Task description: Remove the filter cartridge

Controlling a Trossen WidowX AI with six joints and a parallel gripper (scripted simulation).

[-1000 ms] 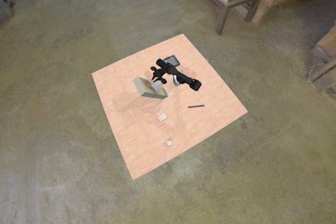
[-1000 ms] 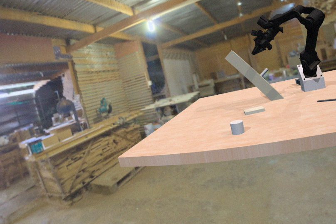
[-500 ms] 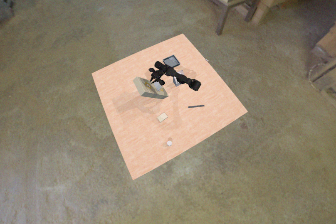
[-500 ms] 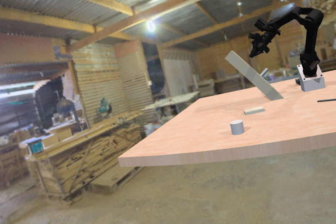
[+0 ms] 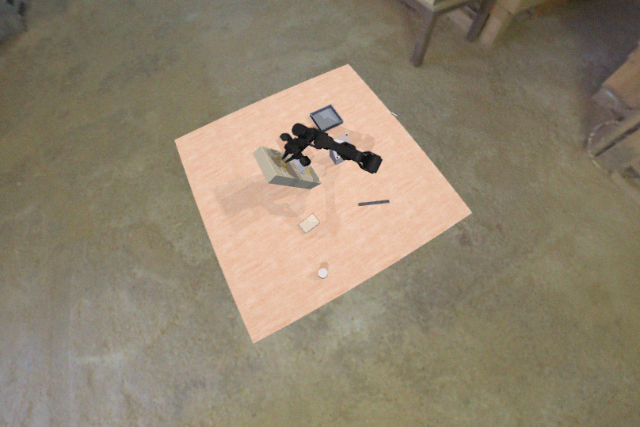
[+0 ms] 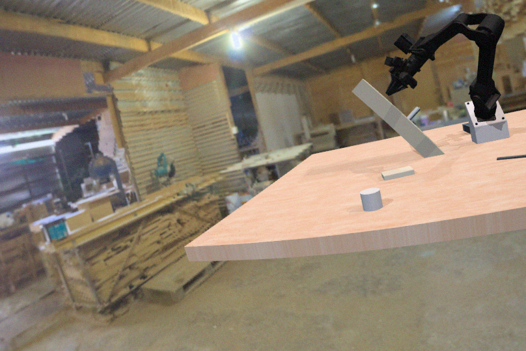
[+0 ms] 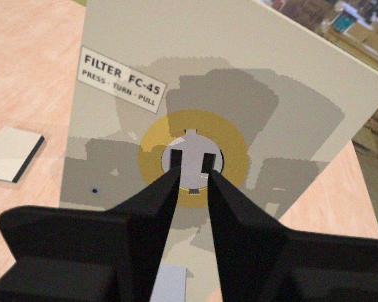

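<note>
Now: gripper tip 2 cm short of the round filter cartridge and 2 cm above it. Round my gripper tip: flat beige block: 27 cm to the left, 24 cm below; then beige service panel: 9 cm below, 2 cm behind; then grey tray: 37 cm behind, 31 cm to the right, 23 cm below.
</note>
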